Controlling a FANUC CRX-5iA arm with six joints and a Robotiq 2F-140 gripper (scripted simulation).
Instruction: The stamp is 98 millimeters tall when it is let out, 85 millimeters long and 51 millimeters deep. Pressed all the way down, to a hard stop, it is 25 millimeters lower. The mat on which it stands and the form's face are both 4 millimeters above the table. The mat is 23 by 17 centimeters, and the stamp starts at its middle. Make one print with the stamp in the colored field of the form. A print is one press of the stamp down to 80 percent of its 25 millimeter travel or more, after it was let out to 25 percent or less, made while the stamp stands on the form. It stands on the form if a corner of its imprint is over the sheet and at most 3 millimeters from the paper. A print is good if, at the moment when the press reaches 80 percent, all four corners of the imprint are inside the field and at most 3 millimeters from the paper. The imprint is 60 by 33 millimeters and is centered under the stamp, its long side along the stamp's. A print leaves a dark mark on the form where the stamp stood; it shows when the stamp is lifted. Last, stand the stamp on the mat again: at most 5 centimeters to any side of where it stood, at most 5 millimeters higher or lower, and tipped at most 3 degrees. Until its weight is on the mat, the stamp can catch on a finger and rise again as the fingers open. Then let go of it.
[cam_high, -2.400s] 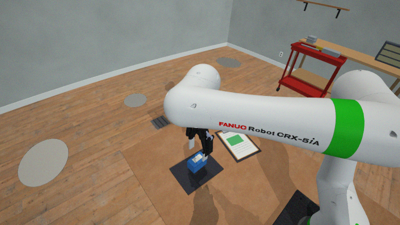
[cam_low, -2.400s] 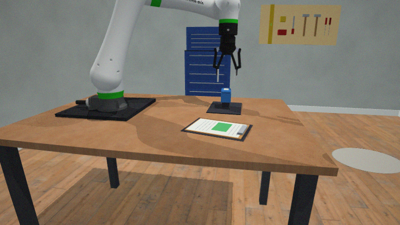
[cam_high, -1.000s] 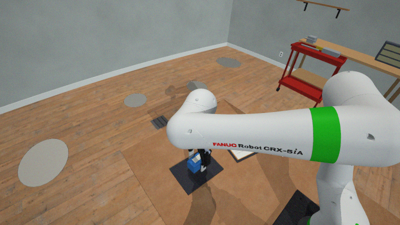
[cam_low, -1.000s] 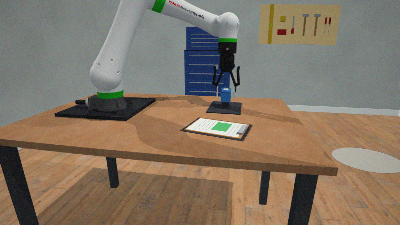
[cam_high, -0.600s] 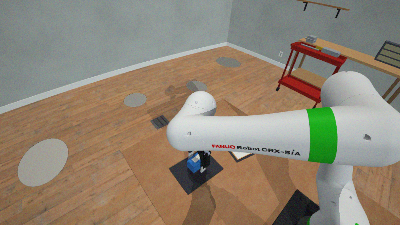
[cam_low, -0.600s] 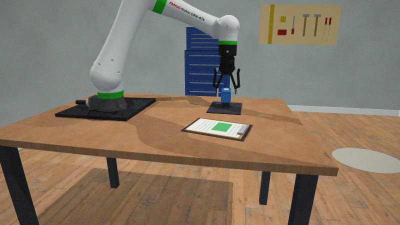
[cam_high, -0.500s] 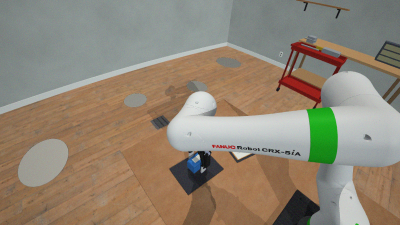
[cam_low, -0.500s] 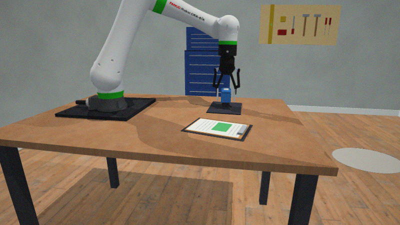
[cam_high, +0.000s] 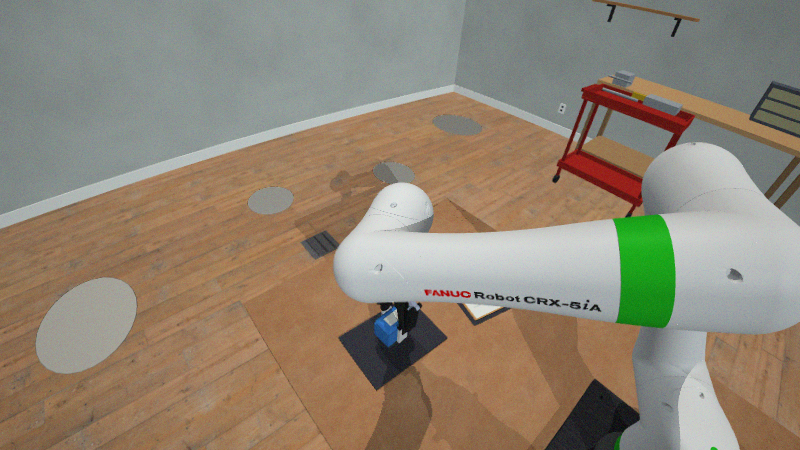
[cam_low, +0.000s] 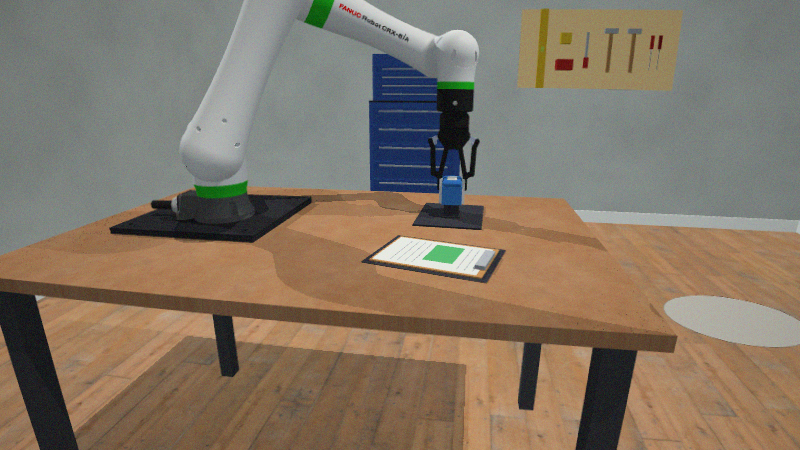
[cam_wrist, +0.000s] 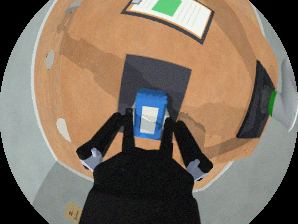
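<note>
The blue stamp is 20 mm below my hand. Round my hand: black stamp base: 50 mm below; then form: 320 mm to the right, 60 mm below, 30 mm behind; then mat: 70 mm below.
</note>
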